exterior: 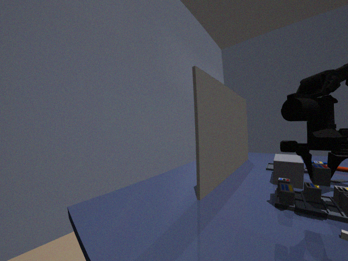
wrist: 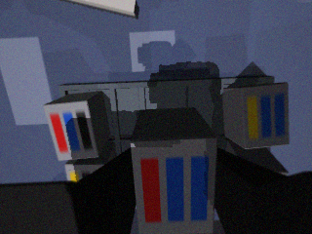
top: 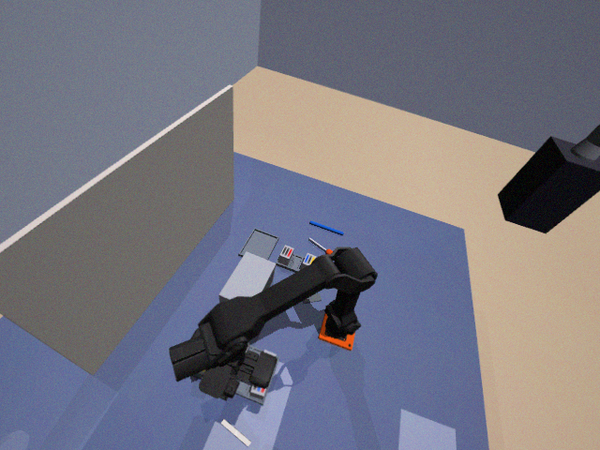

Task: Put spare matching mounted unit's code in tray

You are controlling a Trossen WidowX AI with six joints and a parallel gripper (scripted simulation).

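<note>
My gripper tip is now 90 mm short of the flat grey tray, 410 mm to the left of it and 90 mm above it. Round my gripper tip: rack: 30 mm to the right, 80 mm below; grey unit: 60 mm ahead, 220 mm to the right, 40 mm below; grey spare block: 20 mm above.
</note>
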